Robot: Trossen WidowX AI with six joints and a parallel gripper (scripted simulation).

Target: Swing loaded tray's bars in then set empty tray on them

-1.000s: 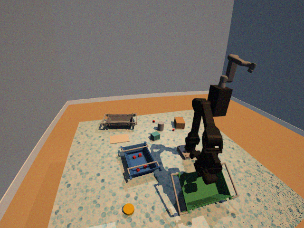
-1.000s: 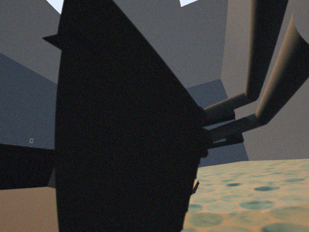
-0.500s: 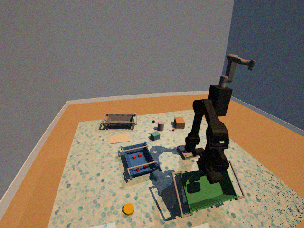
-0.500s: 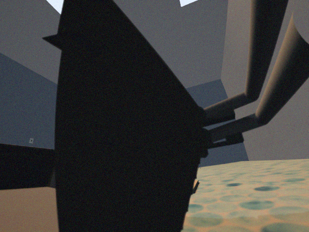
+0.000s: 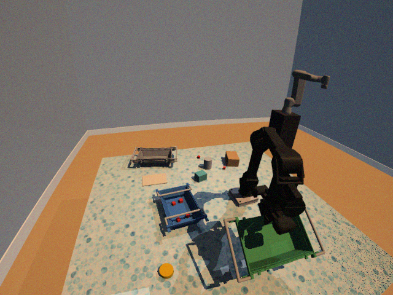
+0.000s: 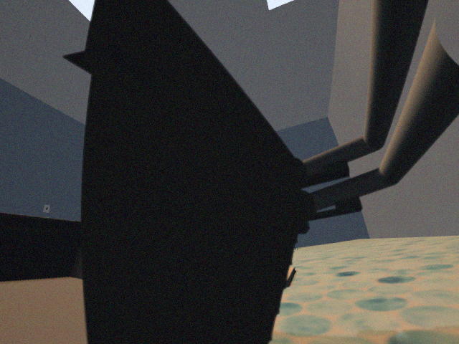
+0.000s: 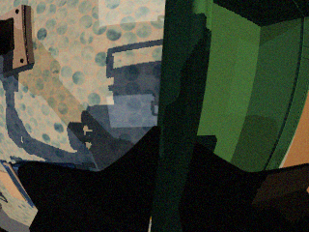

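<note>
My gripper tip is 7 cm to the right of the green tray. The rest, counted from my gripper tip: orange disc 35 cm ahead, 17 cm below, 2 cm to the left; teal cube 52 cm to the right, 15 cm below, 11 cm ahead; small red thing 60 cm to the right, 17 cm below, 8 cm behind.
</note>
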